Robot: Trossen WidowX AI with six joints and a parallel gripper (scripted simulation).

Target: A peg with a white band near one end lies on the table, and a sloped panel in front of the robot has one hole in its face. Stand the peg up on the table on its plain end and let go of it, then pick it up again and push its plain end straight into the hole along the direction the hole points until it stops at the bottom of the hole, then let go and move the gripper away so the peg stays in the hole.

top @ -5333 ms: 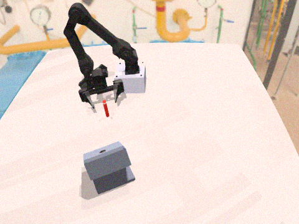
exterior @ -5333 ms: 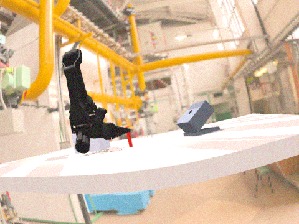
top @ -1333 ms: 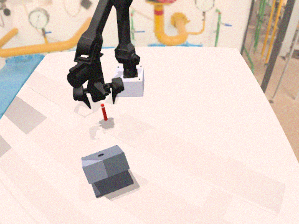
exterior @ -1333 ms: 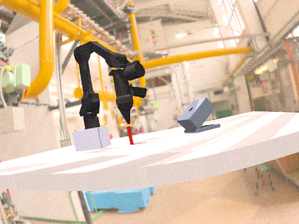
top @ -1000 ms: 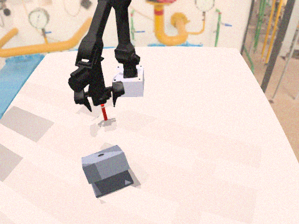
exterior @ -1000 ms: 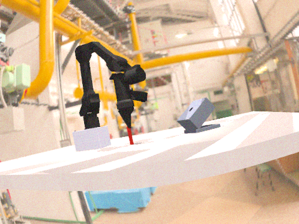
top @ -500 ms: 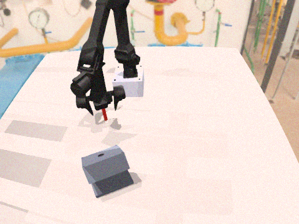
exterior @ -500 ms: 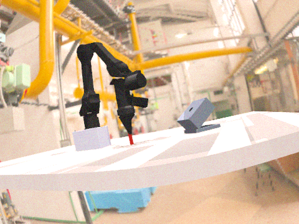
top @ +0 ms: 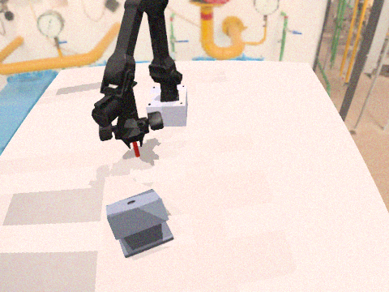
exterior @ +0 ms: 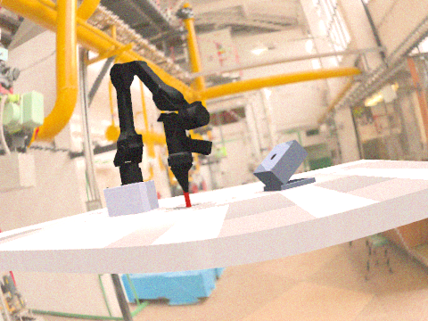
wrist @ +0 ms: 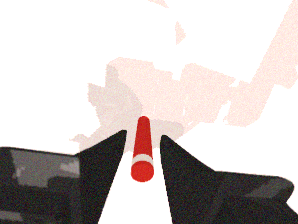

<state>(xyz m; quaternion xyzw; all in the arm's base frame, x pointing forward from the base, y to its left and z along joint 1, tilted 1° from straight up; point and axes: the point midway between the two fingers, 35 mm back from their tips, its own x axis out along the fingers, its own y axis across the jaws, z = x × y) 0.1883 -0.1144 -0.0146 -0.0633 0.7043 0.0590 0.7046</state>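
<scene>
My gripper tip is 260 mm short of the grey sloped panel, 20 mm to the right of it and 30 mm below it. Also, from my gripper tip: foot plate: 270 mm ahead, 20 mm to the left, 30 mm below; then red peg: 20 mm above.
</scene>
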